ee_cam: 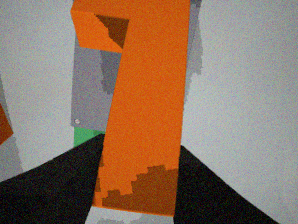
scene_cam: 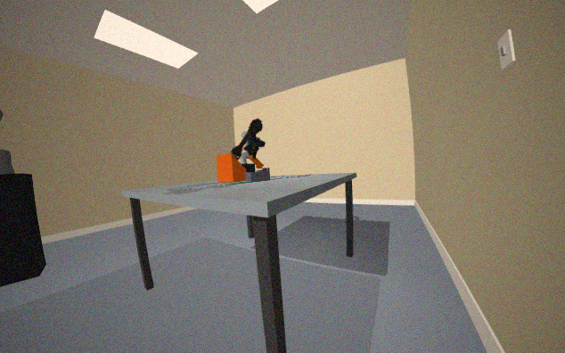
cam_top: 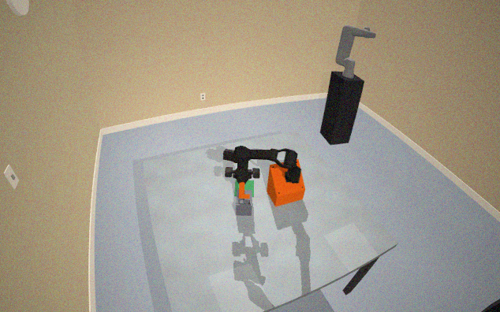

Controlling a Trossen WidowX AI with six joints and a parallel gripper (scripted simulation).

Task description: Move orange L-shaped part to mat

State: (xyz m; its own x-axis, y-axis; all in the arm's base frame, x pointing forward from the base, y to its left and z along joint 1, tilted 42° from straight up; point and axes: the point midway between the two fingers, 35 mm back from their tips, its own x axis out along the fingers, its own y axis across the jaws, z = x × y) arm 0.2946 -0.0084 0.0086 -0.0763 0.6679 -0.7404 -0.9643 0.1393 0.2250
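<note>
The green mat lies 5 cm behind my gripper tip, 12 cm to the right of it and 17 cm below it. Also, from my gripper tip: orange l-shaped part: 1 cm behind, 4 cm to the left, 3 cm below.
</note>
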